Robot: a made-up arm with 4 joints.
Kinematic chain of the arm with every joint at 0, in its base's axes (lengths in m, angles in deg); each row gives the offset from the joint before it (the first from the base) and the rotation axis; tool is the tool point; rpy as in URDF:
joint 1: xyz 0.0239 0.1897 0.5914 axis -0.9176 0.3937 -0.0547
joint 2: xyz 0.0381 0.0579 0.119 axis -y
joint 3: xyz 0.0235 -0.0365 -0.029 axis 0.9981 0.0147 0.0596
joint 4: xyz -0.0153 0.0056 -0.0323 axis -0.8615 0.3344 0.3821
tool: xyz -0.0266 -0.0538 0.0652 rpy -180 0 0
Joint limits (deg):
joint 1: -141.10..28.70
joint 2: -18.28..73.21
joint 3: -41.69..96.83
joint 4: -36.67..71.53
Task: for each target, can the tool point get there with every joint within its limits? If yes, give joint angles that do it. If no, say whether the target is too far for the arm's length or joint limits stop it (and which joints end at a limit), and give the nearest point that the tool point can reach.
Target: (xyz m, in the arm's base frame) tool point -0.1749 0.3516 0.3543
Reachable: no: too far | nearest point 0.0169 0.1786 0.5162 | short by 0.305 m
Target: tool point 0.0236 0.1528 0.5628
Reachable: yes | joints -115.23 -9.99 80.87 -7.72
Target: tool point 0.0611 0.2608 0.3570
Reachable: no: joint limits stop it (at a limit: joint 1, joint 2, joint 4) | nearest point 0.0263 0.1551 0.4841 | short by 0.169 m
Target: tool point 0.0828 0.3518 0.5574
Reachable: no: joint limits stop it (at a limit: joint 1, joint 2, joint 3, joint 4) | nearest point 0.0950 0.3010 0.6268 | short by 0.087 m
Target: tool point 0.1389 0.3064 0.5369
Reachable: no: joint limits stop it (at a limit: joint 1, joint 3, joint 4) | nearest point 0.1321 0.2307 0.5921 | short by 0.094 m
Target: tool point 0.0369 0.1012 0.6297
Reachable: yes | joints -50.73 -7.50 64.22 19.06
